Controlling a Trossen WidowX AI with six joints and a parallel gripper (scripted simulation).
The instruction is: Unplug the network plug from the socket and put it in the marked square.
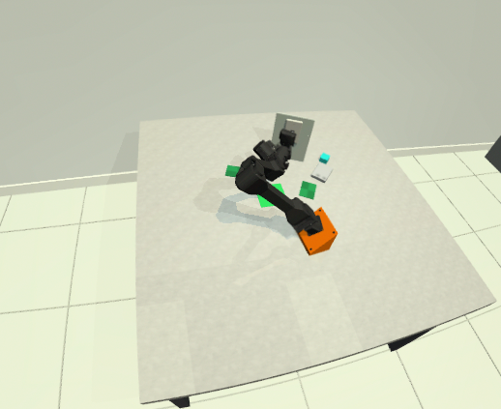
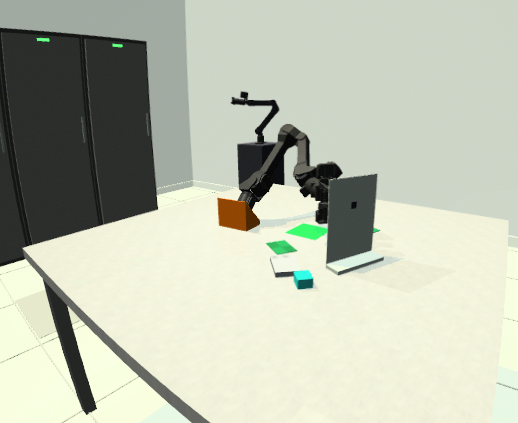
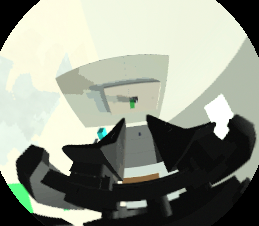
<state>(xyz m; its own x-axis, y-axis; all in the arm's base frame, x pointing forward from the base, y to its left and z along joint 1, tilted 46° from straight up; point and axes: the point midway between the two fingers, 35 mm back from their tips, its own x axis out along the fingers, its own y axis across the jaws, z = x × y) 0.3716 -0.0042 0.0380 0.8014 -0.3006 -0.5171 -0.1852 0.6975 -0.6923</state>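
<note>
Now: gripper tip 50 mm short of the network plug and 20 mm to the left of it. Round my gripper tip: green marked square (170 mm behind, 100 mm to the left, 160 mm below); grey upright panel (70 mm ahead, 20 mm to the right, 50 mm below); cyan cube (40 mm ahead, 210 mm to the right, 150 mm below).
</note>
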